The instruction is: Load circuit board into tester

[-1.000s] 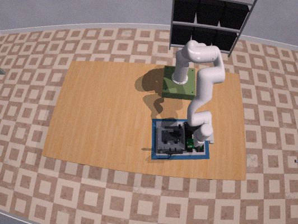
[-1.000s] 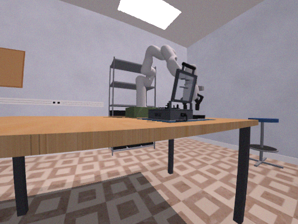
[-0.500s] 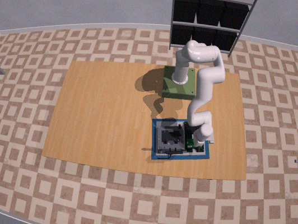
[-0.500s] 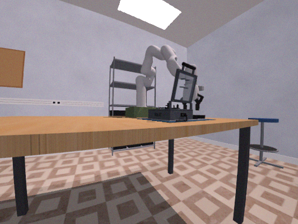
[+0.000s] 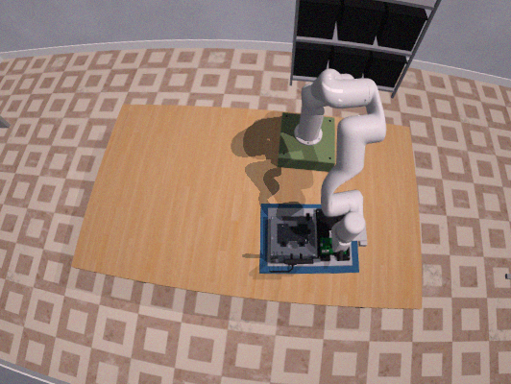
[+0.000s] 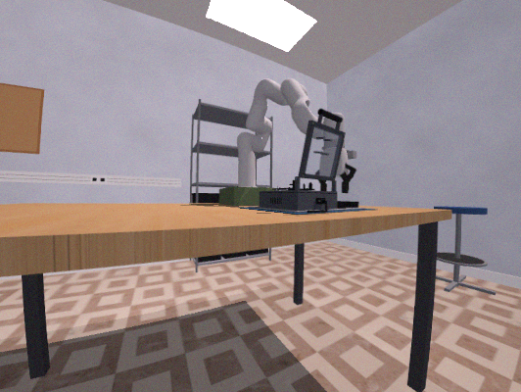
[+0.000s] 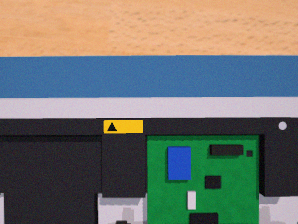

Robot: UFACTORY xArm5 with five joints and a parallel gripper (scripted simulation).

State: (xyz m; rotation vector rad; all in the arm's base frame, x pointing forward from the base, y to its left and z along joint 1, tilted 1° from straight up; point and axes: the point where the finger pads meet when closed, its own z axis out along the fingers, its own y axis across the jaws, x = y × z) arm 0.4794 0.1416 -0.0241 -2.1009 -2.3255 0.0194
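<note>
The green circuit board is 50 mm below my hand. Round my hand: tester lid (100 mm ahead, 160 mm to the right, 120 mm above); then tester (10 mm ahead, 130 mm to the right, 50 mm above).
</note>
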